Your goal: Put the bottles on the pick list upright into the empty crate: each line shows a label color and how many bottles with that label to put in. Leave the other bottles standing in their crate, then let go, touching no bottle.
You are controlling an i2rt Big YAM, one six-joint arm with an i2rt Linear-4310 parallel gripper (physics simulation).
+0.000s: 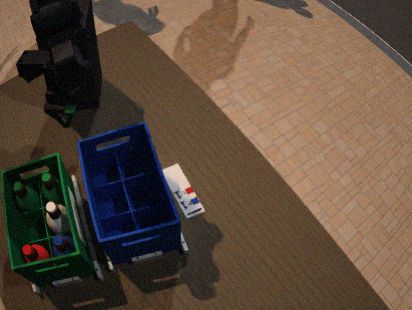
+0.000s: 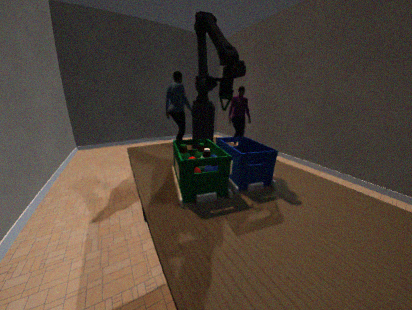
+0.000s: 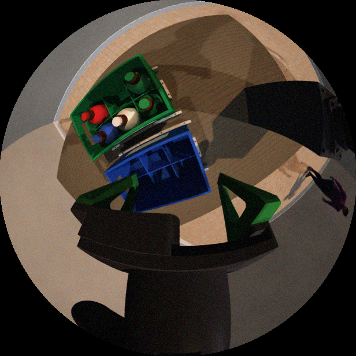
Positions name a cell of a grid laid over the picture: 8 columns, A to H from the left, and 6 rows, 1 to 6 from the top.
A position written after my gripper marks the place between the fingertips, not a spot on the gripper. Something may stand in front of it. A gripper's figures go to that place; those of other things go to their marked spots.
Scene:
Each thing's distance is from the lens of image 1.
my gripper (image 1: B3): 76 cm
pick list (image 1: D4): 100 cm

